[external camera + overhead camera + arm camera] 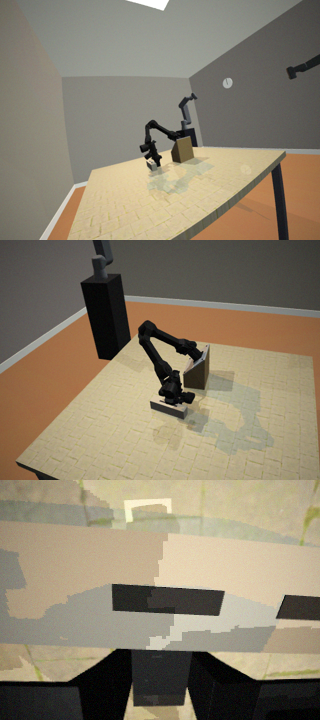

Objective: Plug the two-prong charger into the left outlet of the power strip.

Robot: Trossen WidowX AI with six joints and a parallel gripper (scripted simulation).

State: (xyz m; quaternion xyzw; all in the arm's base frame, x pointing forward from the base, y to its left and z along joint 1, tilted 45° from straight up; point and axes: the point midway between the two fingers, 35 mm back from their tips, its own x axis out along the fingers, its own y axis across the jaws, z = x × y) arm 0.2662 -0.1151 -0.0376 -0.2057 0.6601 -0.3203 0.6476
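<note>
Right now the two-prong charger is 2 cm ahead of my gripper tip and 1 cm above it.
</note>
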